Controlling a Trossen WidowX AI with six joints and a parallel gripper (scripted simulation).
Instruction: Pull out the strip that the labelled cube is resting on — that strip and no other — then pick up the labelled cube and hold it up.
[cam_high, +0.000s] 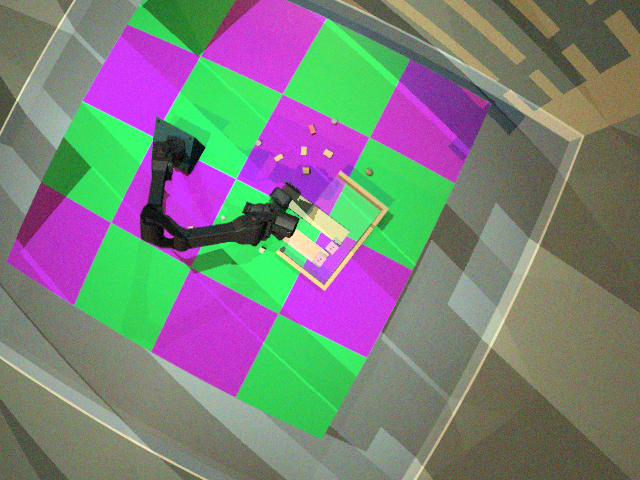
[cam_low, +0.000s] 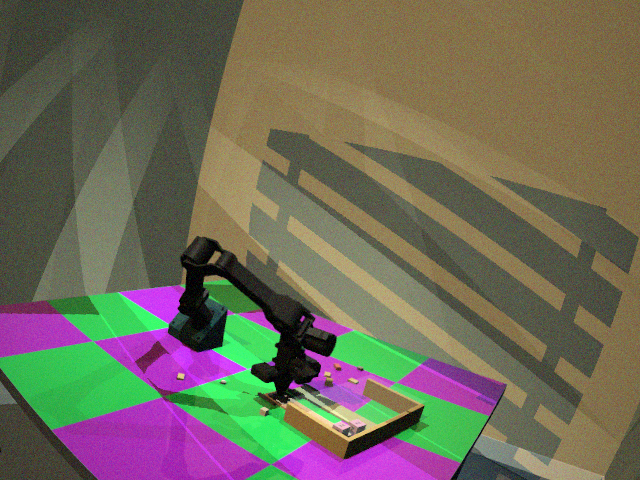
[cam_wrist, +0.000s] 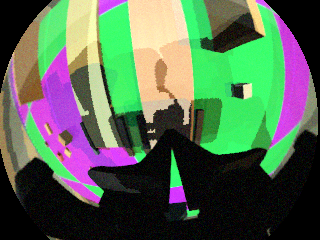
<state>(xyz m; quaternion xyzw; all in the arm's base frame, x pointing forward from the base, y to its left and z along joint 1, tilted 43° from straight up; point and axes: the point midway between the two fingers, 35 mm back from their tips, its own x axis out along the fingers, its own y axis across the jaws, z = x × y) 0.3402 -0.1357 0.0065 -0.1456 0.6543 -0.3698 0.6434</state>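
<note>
Right now the peach strip is 90 mm ahead of my gripper tip, 30 mm to the right of it and 10 mm below it. The rest, counted from my gripper tip: pale cube 100 mm to the right, 10 mm ahead.
</note>
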